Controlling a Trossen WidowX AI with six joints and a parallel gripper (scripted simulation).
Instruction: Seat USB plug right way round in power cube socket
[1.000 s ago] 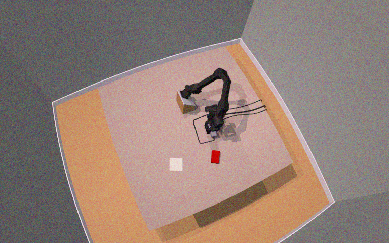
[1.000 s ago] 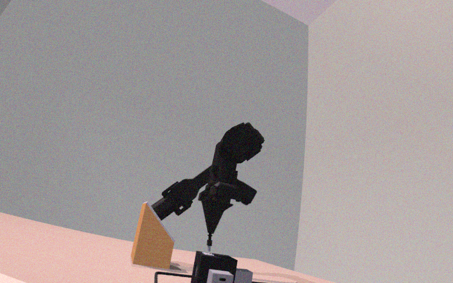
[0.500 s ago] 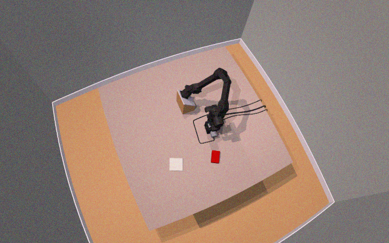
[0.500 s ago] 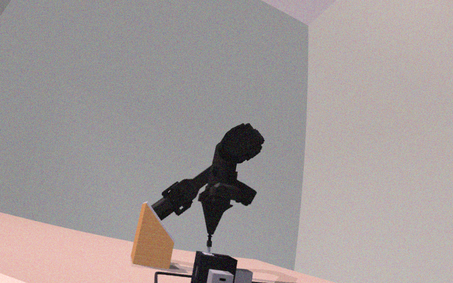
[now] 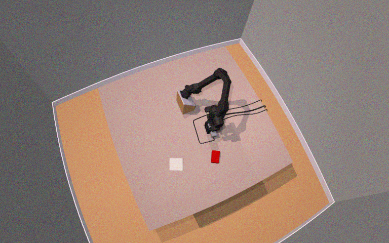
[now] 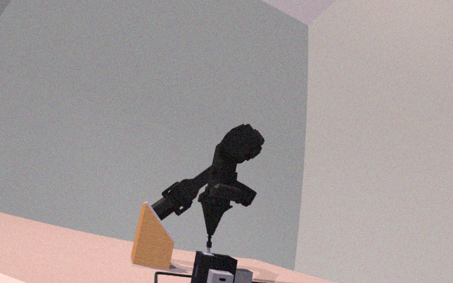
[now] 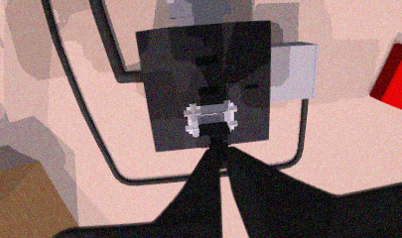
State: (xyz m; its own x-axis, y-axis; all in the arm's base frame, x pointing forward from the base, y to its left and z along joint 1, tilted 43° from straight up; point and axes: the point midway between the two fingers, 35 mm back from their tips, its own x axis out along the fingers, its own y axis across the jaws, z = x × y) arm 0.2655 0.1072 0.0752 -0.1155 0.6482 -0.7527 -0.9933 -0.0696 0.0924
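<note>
Now: the USB plug 2 cm below my gripper tip. Also, from my gripper tip: red block (23 cm ahead, 11 cm below, 2 cm to the right); USB socket (5 cm below); white block (32 cm to the right, 21 cm ahead, 11 cm below).
</note>
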